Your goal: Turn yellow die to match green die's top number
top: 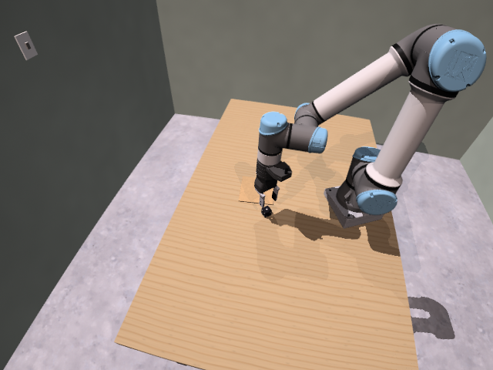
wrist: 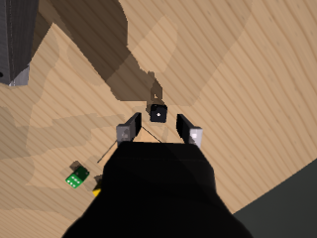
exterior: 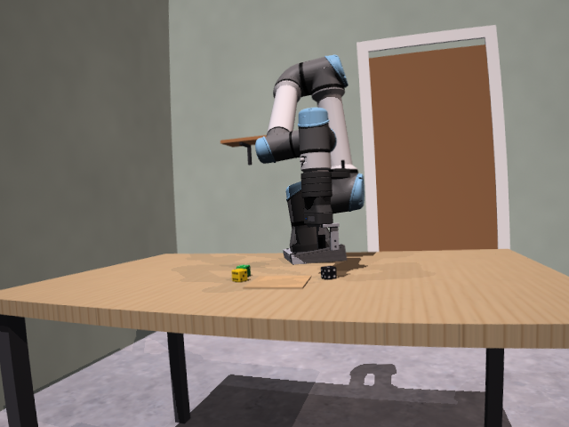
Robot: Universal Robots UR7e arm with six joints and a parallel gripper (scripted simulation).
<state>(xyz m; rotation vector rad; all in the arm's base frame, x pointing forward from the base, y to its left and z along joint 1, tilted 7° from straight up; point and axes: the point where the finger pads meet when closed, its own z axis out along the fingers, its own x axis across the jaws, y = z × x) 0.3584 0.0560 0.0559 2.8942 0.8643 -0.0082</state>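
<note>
My hand is 230 mm to the left of the yellow die and 80 mm above it. From my hand the other things lie so: tan mat: 30 mm ahead, 120 mm to the right, 90 mm below; green die: 70 mm behind, 230 mm to the right, 80 mm below; black die: 80 mm below.
</note>
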